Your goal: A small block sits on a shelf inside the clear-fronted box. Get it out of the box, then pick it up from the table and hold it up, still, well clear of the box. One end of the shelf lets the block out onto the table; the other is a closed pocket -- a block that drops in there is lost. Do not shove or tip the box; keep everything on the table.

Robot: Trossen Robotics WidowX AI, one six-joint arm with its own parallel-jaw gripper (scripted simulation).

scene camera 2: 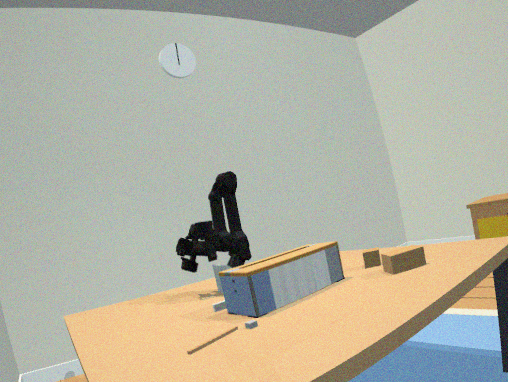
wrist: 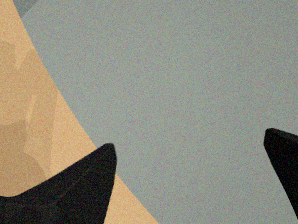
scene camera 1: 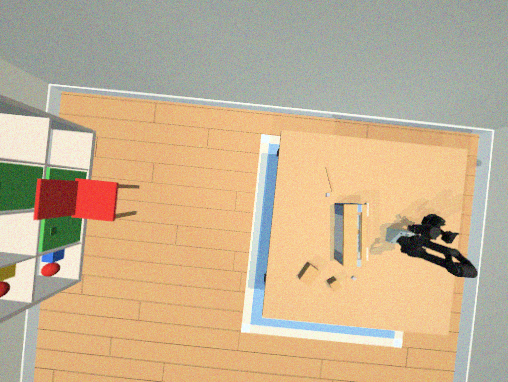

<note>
I see my gripper (wrist: 194, 145) and a long box (scene camera 2: 254, 289).
The long box is seen too in scene camera 1 (scene camera 1: 350, 249). The wrist view does not show the long box: it is out of frame.
</note>
